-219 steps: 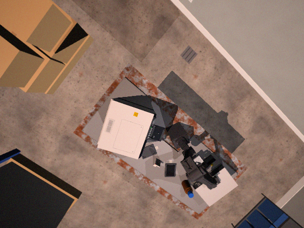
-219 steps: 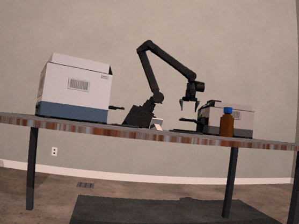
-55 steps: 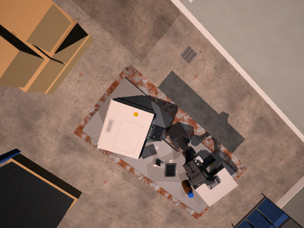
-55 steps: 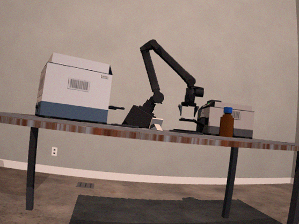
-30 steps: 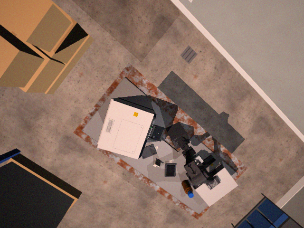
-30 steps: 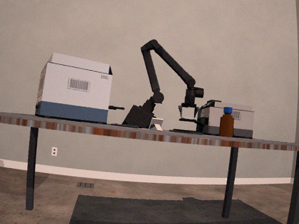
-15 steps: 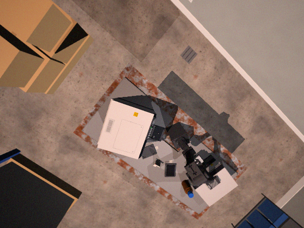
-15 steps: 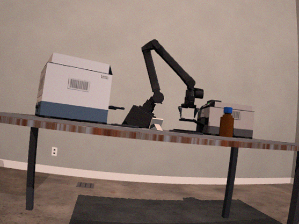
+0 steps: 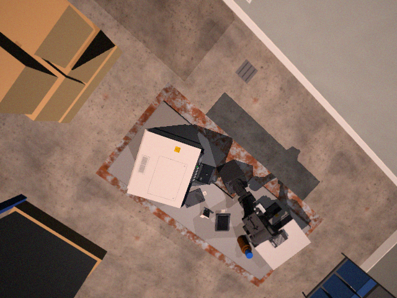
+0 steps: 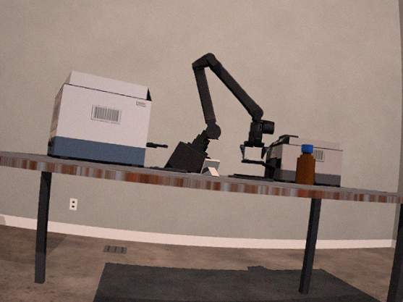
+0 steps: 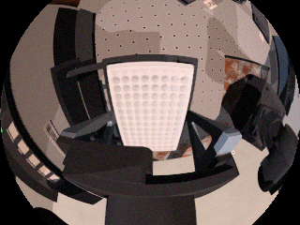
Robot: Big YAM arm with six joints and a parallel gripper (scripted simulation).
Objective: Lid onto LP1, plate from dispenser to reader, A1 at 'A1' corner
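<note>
Right now my hand is right at the white well plate. The rest, counted from my hand: brown capped bottle 27 cm ahead, 20 cm to the left, 1 cm above; plate lid 29 cm ahead, 9 cm below, 6 cm to the right.
</note>
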